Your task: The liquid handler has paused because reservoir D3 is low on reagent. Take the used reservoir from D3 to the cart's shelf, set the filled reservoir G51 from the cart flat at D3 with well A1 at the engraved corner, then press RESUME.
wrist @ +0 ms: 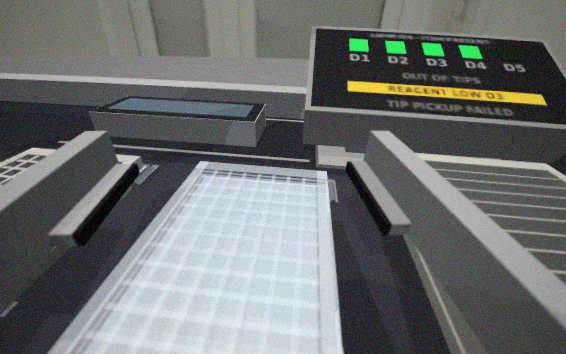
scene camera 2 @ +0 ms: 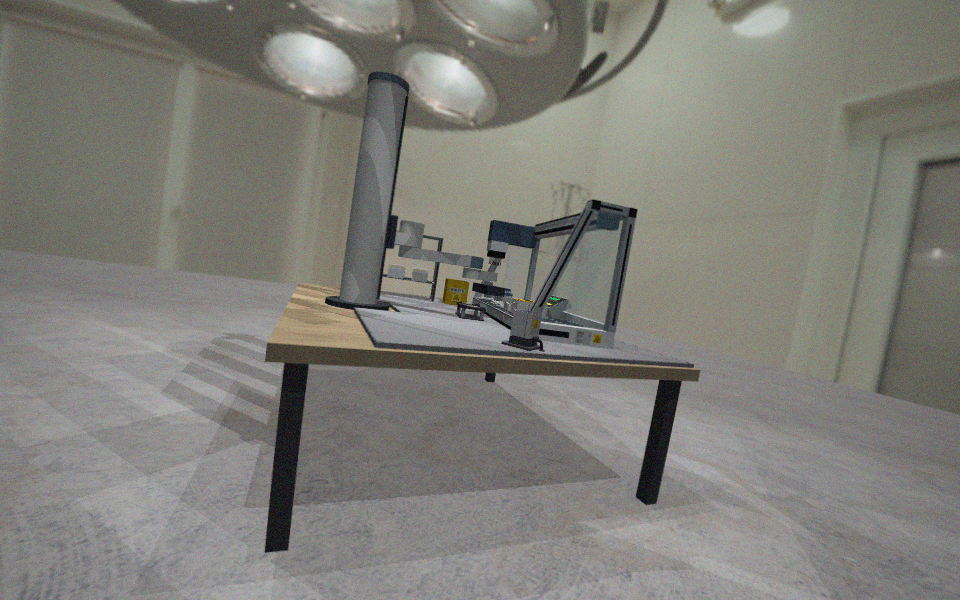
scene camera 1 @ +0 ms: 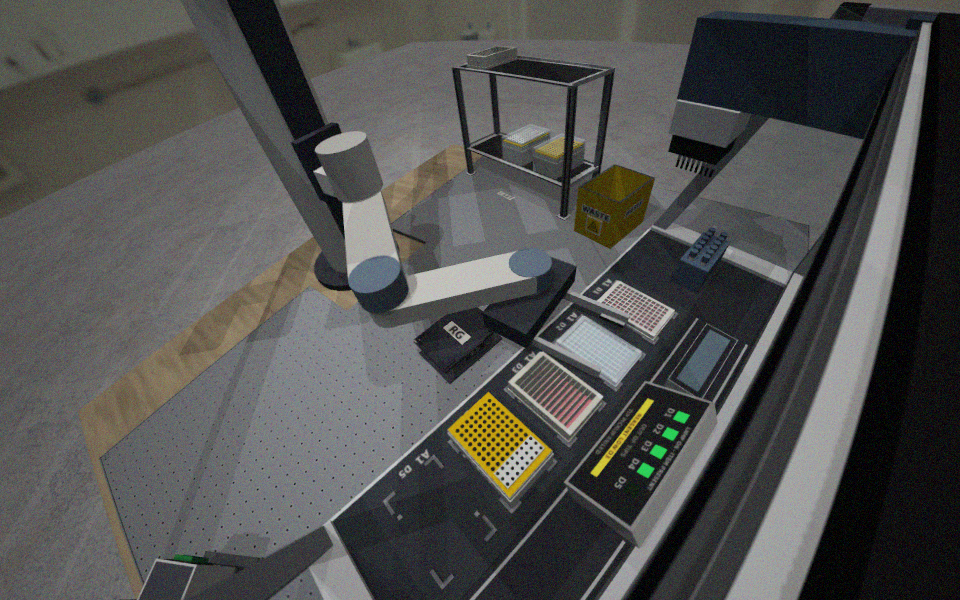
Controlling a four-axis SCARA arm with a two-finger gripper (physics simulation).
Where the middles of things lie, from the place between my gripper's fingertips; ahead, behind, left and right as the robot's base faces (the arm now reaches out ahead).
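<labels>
From my hand, the clear well plate [scene camera 1: 585,338] is 40 mm below and 30 mm behind. There's a yellow bin [scene camera 1: 612,204] as well, and that's 30 mm below my hand, 160 mm behind it and 440 mm to the left of it. Going by their middles, the plate is the nearest to my hand of the things named here.
</labels>
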